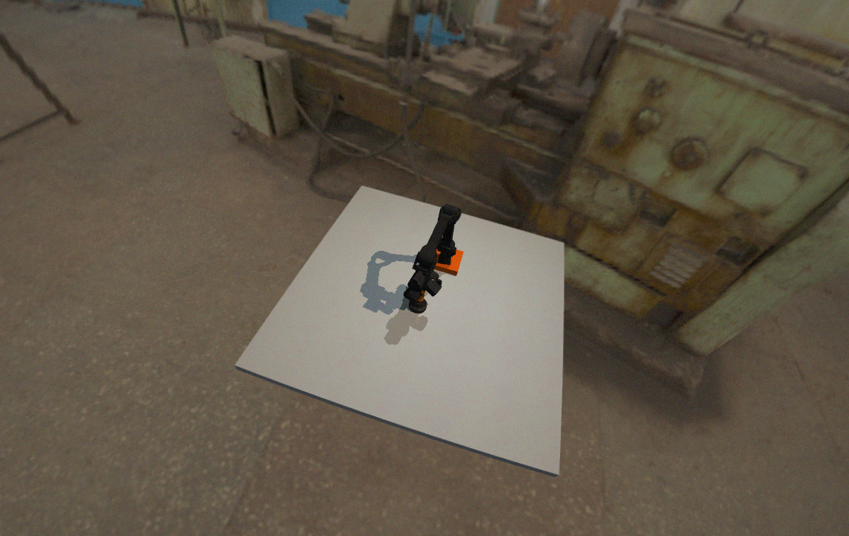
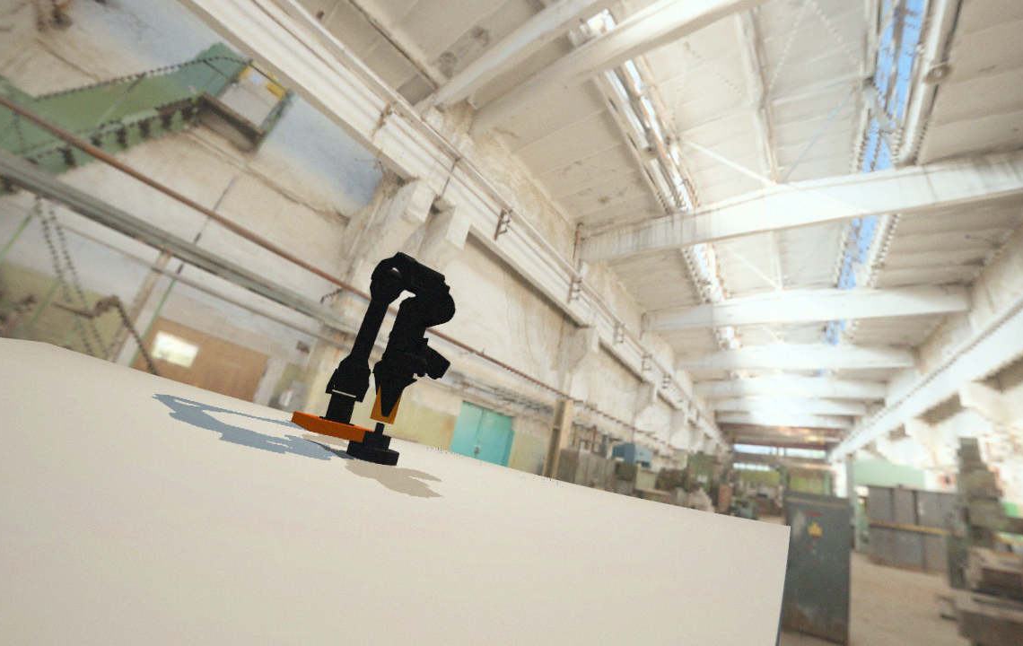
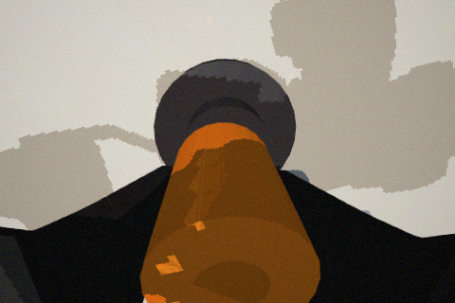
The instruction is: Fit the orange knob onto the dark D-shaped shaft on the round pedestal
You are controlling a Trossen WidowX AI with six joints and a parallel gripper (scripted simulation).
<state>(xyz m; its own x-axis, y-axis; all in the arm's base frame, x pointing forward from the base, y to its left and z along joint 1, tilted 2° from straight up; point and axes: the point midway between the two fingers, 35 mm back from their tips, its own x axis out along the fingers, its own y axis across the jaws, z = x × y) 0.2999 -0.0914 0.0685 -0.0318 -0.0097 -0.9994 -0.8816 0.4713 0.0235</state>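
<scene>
My gripper tip is 20 mm below the orange knob. Also, from my gripper tip: dark round pedestal (40 mm below).
</scene>
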